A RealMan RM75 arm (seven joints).
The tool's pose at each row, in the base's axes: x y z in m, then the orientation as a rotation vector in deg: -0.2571 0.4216 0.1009 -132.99 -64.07 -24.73; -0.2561 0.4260 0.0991 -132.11 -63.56 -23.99; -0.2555 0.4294 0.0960 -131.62 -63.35 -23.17; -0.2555 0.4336 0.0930 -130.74 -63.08 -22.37; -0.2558 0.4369 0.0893 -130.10 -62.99 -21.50; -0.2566 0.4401 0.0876 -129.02 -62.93 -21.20; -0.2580 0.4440 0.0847 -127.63 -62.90 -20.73; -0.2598 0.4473 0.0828 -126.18 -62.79 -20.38; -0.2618 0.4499 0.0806 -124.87 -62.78 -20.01; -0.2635 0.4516 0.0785 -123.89 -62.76 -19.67; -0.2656 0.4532 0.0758 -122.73 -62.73 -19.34
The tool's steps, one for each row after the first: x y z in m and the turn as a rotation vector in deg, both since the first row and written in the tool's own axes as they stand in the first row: 0.0025 -0.0009 0.0041 1.14 0.12 0.35; 0.0034 -0.0013 0.0086 1.93 -0.08 0.58; 0.0046 -0.0025 0.0135 3.05 -0.09 0.77; 0.0047 -0.0033 0.0184 3.97 -0.30 0.90; 0.0054 -0.0050 0.0216 5.00 -0.01 0.80; 0.0055 -0.0073 0.0261 6.37 0.30 0.65; 0.0056 -0.0098 0.0295 7.74 0.73 0.52; 0.0049 -0.0121 0.0326 8.99 1.05 0.34; 0.0039 -0.0136 0.0352 9.96 1.26 0.23; 0.0023 -0.0153 0.0382 11.07 1.55 0.09
